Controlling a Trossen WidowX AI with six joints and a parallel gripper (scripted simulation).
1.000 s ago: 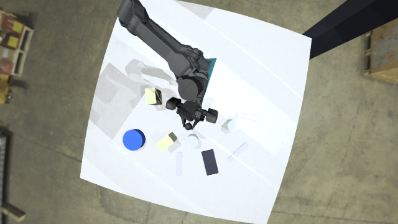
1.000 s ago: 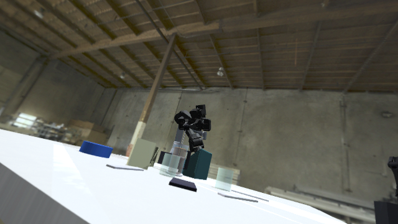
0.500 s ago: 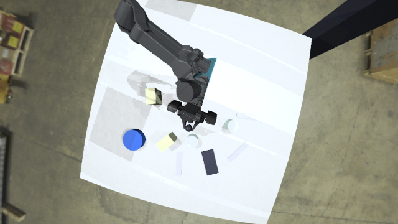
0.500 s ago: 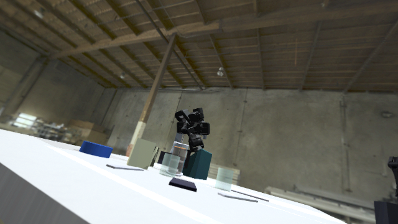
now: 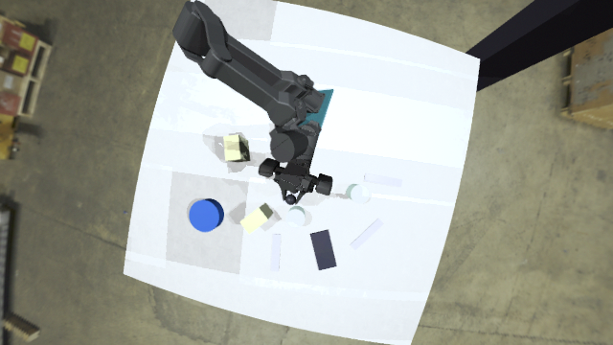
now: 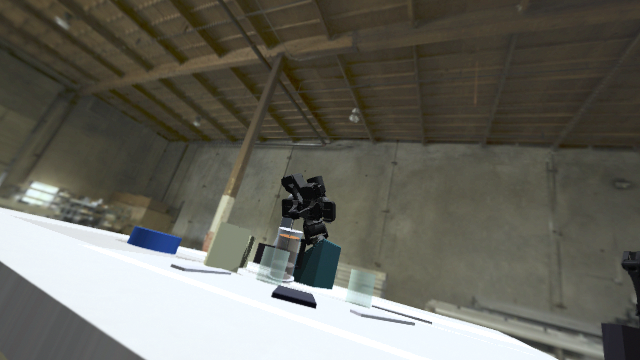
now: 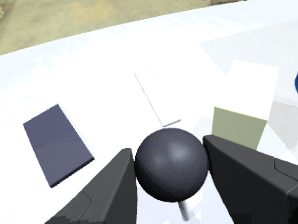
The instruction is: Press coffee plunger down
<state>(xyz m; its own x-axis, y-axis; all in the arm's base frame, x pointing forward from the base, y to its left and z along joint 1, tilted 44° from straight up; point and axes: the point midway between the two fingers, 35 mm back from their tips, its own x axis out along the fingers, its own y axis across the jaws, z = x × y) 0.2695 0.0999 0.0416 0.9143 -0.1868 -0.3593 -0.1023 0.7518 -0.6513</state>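
Right now the coffee press is 90 mm below my gripper tip, 40 mm behind it and 10 mm to the right of it. Round my gripper tip: dark slab 190 mm below, 180 mm to the left, 160 mm ahead; then blue disc 280 mm to the right, 200 mm ahead, 170 mm below.
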